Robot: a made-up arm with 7 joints. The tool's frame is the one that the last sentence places. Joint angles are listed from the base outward.
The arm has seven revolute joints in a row. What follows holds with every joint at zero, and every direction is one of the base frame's.
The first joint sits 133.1 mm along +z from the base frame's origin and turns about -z.
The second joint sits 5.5 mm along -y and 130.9 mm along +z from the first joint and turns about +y.
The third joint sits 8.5 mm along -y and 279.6 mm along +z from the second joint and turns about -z.
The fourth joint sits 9.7 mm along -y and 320 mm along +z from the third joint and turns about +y.
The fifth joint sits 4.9 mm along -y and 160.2 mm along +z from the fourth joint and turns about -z.
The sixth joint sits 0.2 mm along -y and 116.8 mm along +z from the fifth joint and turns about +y.
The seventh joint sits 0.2 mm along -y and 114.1 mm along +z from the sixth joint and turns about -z.
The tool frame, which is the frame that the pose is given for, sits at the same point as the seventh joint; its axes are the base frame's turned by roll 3.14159, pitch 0 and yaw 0 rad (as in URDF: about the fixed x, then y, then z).
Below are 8 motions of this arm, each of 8 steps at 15 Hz.
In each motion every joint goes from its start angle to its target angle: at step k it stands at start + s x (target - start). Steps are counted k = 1, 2, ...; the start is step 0. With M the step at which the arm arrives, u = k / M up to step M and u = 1 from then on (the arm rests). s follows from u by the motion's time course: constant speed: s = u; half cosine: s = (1 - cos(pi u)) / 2; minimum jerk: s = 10 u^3 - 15 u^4 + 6 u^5.
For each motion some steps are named. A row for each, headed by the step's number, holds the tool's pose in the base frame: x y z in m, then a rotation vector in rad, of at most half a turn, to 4 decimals.
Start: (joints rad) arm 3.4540 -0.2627 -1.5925 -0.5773 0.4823 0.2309 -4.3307
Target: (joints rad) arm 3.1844 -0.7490 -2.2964 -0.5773 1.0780 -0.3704 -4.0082
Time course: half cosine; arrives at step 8
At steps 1, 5, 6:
1: 0.2770 0.1310 1.1736 -1.5398 -2.6034 0.6311
5: 0.4519 0.1545 1.0832 -1.3143 -2.5577 1.1294
6: 0.4931 0.1644 1.0524 -1.2612 -2.5492 1.2358

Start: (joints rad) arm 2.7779 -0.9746 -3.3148 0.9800 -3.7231 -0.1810 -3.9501
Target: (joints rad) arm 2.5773 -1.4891 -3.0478 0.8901 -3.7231 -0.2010 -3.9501
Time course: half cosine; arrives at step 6
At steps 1, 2, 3, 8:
1: 0.7722 0.3730 0.4148 -0.5393 -1.1334 1.9664
2: 0.7777 0.3920 0.3372 -0.5079 -1.0386 2.0252
3: 0.7736 0.4145 0.2303 -0.4700 -0.9061 2.1102
8: 0.7294 0.4414 0.0203 -0.4094 -0.6314 2.2940

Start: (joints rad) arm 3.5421 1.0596 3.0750 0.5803 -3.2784 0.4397 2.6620
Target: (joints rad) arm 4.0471 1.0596 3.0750 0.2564 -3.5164 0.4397 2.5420
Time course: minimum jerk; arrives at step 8
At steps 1, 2, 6, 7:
1: -0.6794 0.2987 0.8723 2.4681 0.3619 1.0869
2: -0.6741 0.3307 0.8661 2.4311 0.3462 1.0892
6: -0.5483 0.6092 0.8002 2.0901 0.2342 0.9843
7: -0.5261 0.6368 0.7920 2.0537 0.2251 0.9597

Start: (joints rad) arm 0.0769 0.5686 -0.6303 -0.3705 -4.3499 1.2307 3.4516
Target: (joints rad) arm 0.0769 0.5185 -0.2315 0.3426 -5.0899 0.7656 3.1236
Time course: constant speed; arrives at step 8
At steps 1, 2, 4, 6, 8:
1: 0.4366 -0.2089 1.0438 -1.3998 -1.0594 -0.5637
2: 0.4614 -0.1903 1.0490 -1.4051 -1.1417 -0.4560
4: 0.5109 -0.1559 1.0454 -1.3637 -1.2719 -0.2475
6: 0.5569 -0.1289 1.0242 -1.2604 -1.3550 -0.0692
8: 0.5957 -0.1121 0.9890 -1.1096 -1.3942 0.0564

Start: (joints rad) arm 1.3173 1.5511 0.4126 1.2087 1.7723 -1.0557 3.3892
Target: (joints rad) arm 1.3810 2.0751 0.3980 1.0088 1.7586 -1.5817 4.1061
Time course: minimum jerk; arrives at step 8
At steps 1, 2, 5, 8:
1: 0.1129 -0.6976 -0.0523 -0.1545 -0.6200 0.8963
2: 0.1110 -0.6857 -0.0798 -0.1388 -0.6736 0.9488
5: 0.0903 -0.5708 -0.2550 -0.1437 -1.1166 1.2321
8: 0.0779 -0.5053 -0.3186 -0.2216 -1.3300 1.2967

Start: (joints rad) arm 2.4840 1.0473 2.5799 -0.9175 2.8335 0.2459 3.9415
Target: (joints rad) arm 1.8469 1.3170 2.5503 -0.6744 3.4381 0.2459 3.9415
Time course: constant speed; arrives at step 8
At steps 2, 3, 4, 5, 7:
2: -0.4644 -0.7417 0.4045 -0.9429 -0.7782 -1.4765
3: -0.4140 -0.7815 0.3843 -0.9206 -0.7536 -1.3734
4: -0.3601 -0.8173 0.3637 -0.9010 -0.7297 -1.2692
5: -0.3029 -0.8488 0.3428 -0.8839 -0.7066 -1.1640
7: -0.1805 -0.8976 0.3002 -0.8567 -0.6623 -0.9511

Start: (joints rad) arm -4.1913 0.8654 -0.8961 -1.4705 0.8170 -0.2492 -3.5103
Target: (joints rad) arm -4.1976 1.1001 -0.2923 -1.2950 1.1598 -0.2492 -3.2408
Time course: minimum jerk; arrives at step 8
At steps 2, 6, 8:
2: -0.4163 -0.1304 0.8644 2.0423 0.8254 -0.0709
6: -0.3316 -0.3107 0.9051 2.7710 0.2007 -0.1195
8: -0.3207 -0.3399 0.9025 2.8483 0.0944 -0.1499

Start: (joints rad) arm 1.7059 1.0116 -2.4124 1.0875 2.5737 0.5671 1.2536
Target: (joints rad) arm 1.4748 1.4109 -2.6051 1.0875 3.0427 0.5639 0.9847
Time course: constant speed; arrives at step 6
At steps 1, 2, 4, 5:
1: 0.1537 -0.6436 0.8342 0.2929 -2.4554 -1.0844
2: 0.1656 -0.6709 0.8005 0.3563 -2.4737 -1.1359
4: 0.1954 -0.7194 0.7258 0.4719 -2.4983 -1.2486
5: 0.2129 -0.7400 0.6850 0.5232 -2.5046 -1.3093

